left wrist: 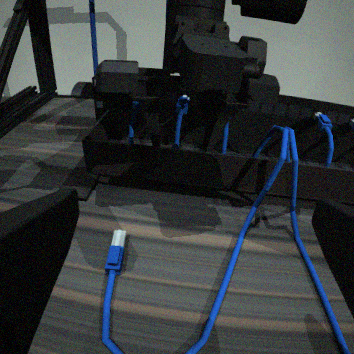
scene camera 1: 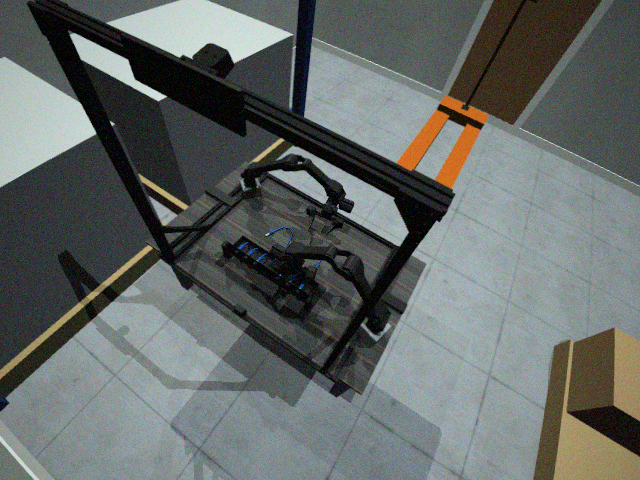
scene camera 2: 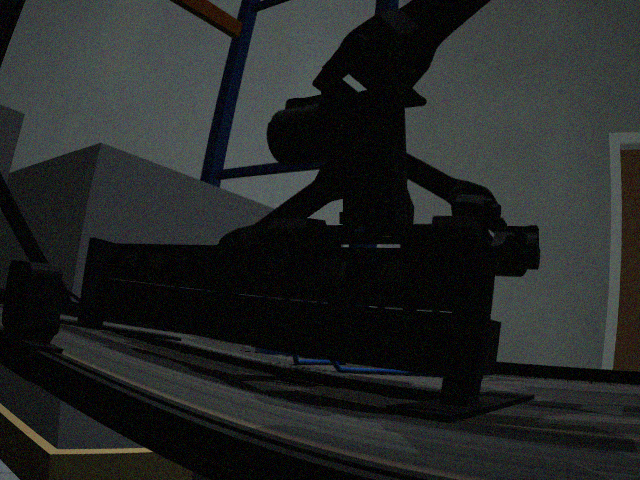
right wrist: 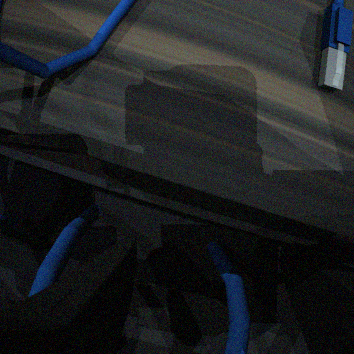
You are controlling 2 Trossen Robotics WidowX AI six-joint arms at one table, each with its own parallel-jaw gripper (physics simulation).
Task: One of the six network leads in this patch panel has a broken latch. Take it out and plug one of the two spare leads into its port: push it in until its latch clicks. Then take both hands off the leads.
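Note:
The black patch panel lies on the wooden table, with several blue leads plugged in; three show in the left wrist view as lead, lead and lead. My right gripper hangs low over the panel between two plugged leads, open with nothing between the fingers. A spare lead lies on the table, and its grey-tipped plug points at the panel. My left gripper is wide open and empty, low over the table behind that plug.
A second blue cable runs from the panel's front across the table toward my left gripper; its end is out of view. A black gantry frame spans the table, with posts at the corners. Scene camera 2 shows mostly dark silhouettes.

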